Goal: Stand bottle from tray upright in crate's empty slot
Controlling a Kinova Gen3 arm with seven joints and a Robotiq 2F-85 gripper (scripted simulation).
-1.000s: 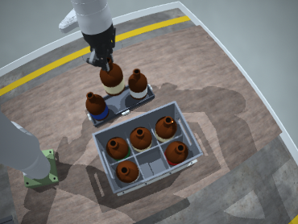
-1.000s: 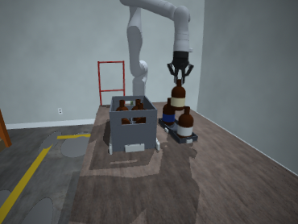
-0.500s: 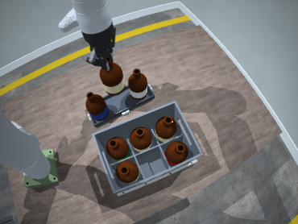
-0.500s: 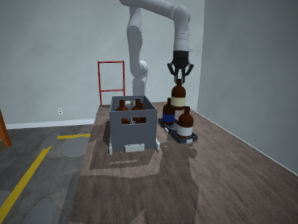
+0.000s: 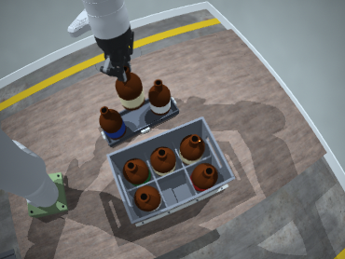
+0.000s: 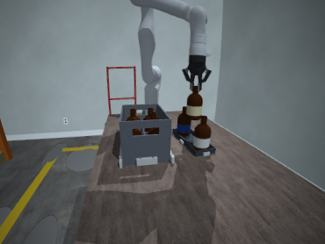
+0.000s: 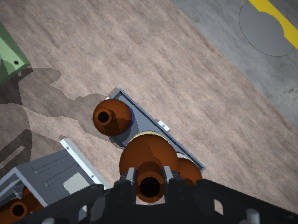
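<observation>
The cream-label bottle is 7 cm below my hand. Also, from my hand: tray 26 cm below; blue-label bottle 19 cm below, 9 cm behind, 1 cm to the left; white-label bottle 19 cm below, 9 cm ahead, 1 cm to the right.
</observation>
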